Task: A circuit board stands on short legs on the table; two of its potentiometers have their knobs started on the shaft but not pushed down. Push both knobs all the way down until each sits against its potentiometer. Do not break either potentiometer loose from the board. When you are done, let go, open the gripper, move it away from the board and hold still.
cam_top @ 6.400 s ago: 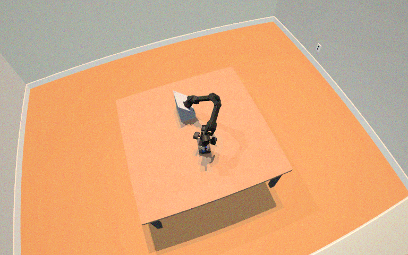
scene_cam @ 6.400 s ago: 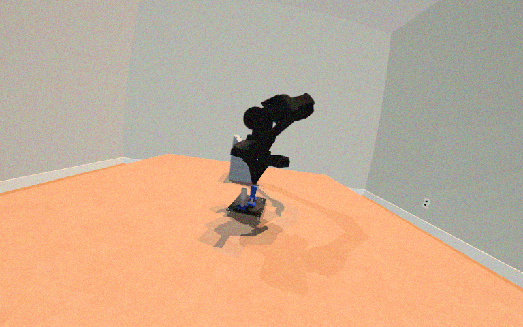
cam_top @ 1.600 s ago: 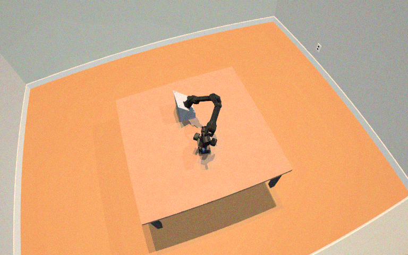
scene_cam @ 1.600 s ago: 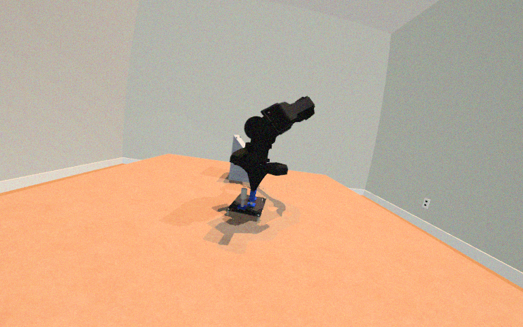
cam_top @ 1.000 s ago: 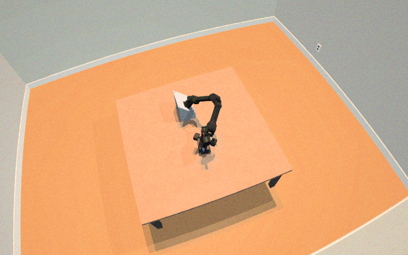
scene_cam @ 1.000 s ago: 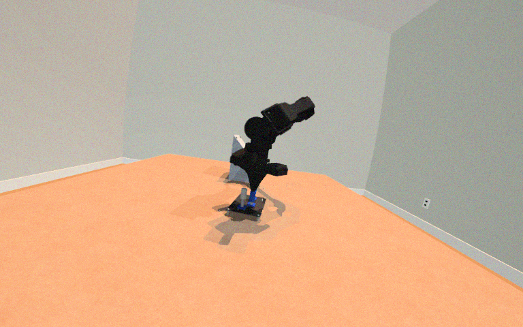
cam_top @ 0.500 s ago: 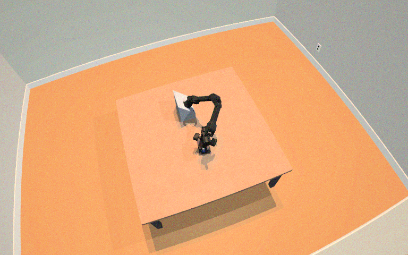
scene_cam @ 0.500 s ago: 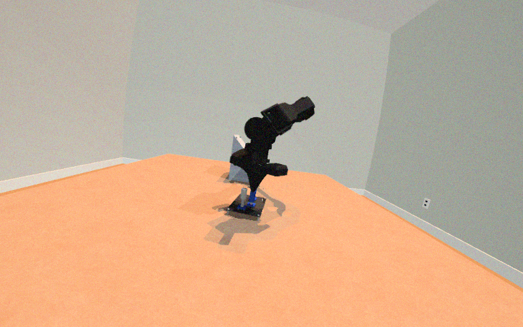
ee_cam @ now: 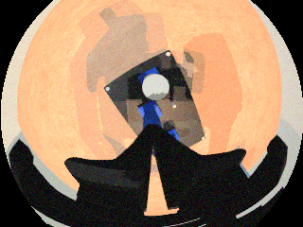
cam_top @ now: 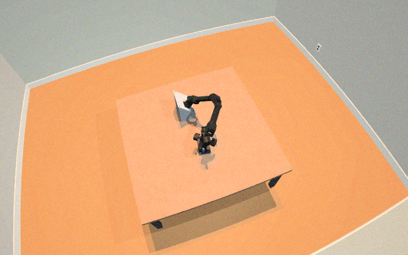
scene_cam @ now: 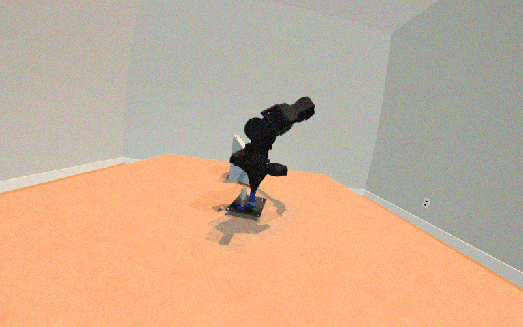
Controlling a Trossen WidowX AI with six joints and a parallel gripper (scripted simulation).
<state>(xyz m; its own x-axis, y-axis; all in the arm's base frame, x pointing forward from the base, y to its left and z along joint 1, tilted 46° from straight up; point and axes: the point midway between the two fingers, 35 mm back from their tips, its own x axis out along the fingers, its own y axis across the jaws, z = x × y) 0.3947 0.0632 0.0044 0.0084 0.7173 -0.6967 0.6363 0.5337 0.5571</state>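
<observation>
The blue knob is 10 mm below my gripper tip.
</observation>
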